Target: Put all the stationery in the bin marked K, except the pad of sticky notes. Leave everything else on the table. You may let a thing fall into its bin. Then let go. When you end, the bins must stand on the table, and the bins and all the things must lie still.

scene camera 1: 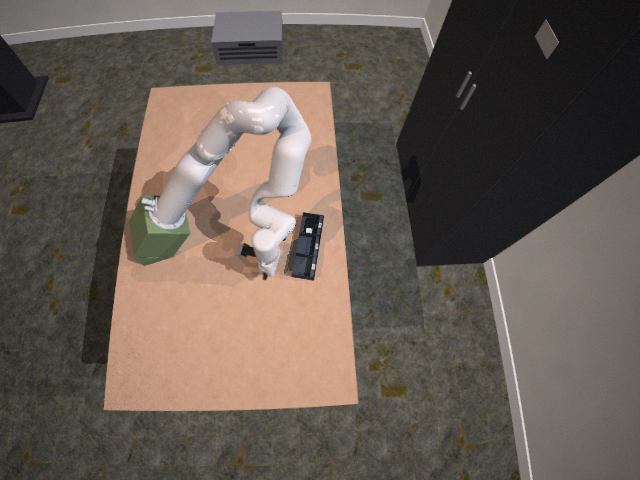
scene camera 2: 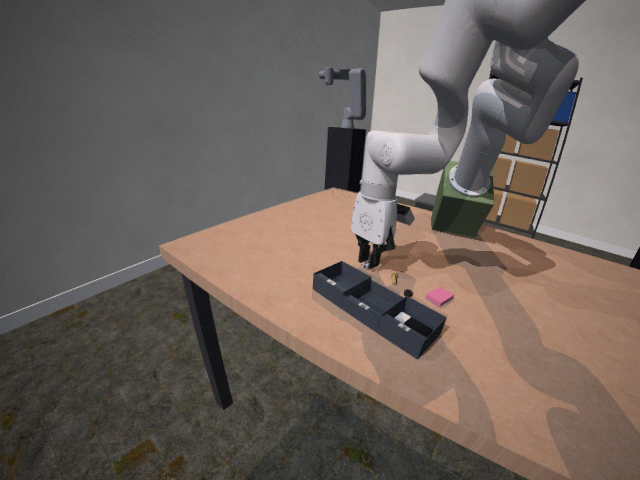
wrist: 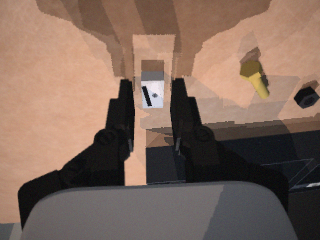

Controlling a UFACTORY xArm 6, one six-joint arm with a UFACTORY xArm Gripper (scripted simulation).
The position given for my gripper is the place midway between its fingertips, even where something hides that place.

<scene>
I see my gripper [scene camera 2: 368,264] and a white sharpener [wrist: 152,82].
My gripper also shows in the wrist view [wrist: 152,94].
</scene>
